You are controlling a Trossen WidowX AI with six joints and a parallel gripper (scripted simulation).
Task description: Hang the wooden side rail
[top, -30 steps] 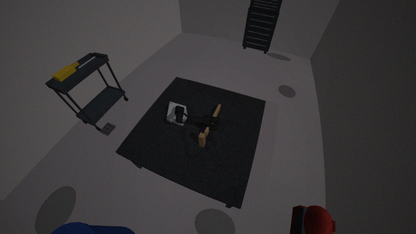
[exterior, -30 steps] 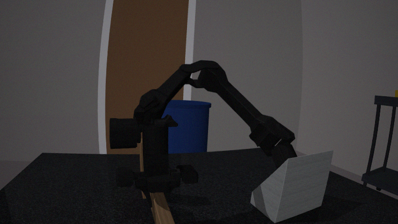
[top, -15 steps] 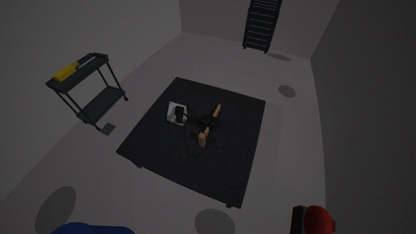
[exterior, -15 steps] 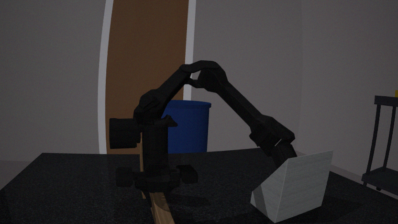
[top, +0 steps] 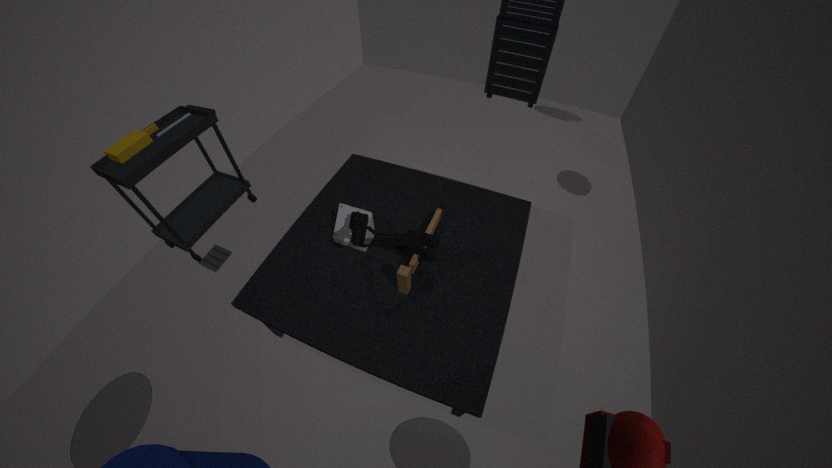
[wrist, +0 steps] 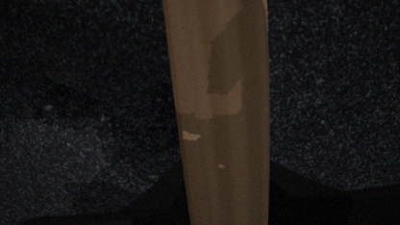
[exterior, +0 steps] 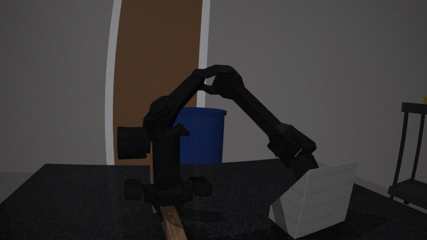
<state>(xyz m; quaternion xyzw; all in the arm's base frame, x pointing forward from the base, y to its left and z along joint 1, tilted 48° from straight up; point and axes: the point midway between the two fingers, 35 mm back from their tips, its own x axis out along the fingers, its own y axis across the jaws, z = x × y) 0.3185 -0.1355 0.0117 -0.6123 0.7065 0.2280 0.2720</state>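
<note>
Right now the wooden headboard post is 15 cm to the right of my gripper tip, 4 cm above it and 2 cm behind it.
</note>
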